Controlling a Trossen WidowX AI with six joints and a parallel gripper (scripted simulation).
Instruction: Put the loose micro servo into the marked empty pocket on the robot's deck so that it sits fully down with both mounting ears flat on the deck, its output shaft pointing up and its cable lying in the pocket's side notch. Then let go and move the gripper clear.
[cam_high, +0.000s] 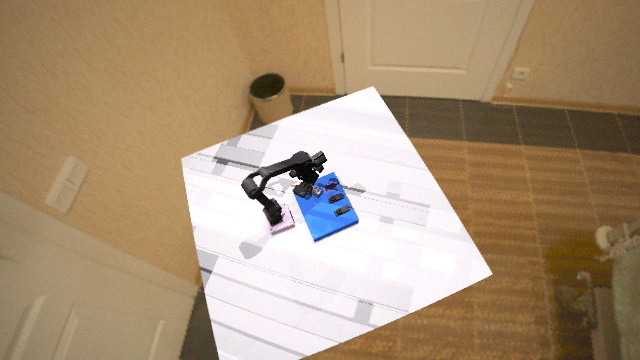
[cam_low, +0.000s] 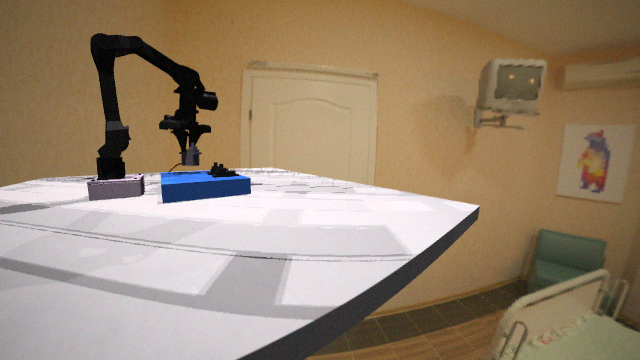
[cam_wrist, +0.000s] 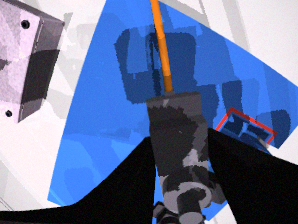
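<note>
The blue deck is 100 mm below my gripper tip, 70 mm to the right of it and 20 mm behind it.
</note>
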